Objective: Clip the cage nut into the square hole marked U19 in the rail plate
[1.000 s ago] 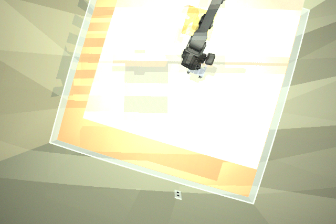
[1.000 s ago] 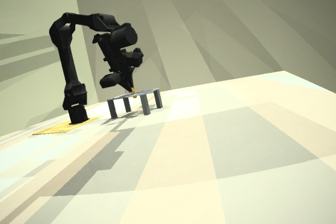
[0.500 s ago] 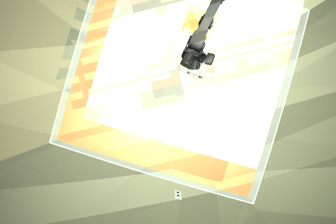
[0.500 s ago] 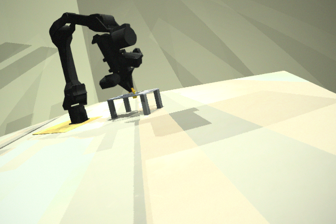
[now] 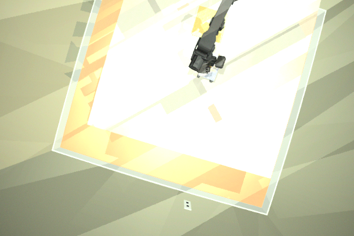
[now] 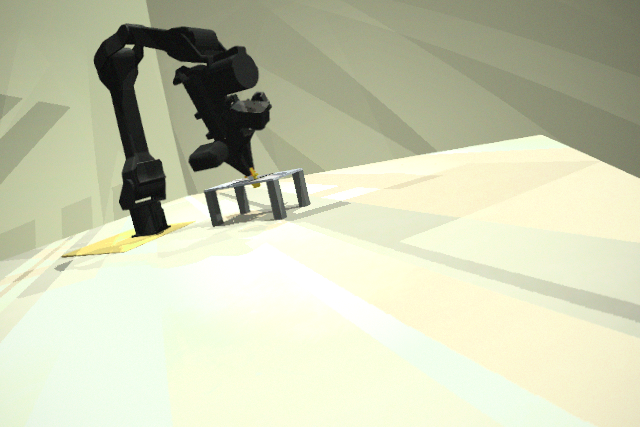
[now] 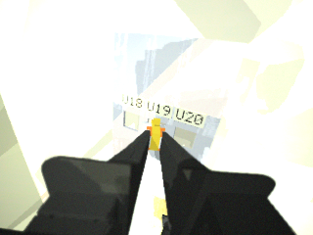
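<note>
Now: the yellow cage nut 1 cm below my gripper tip.
</note>
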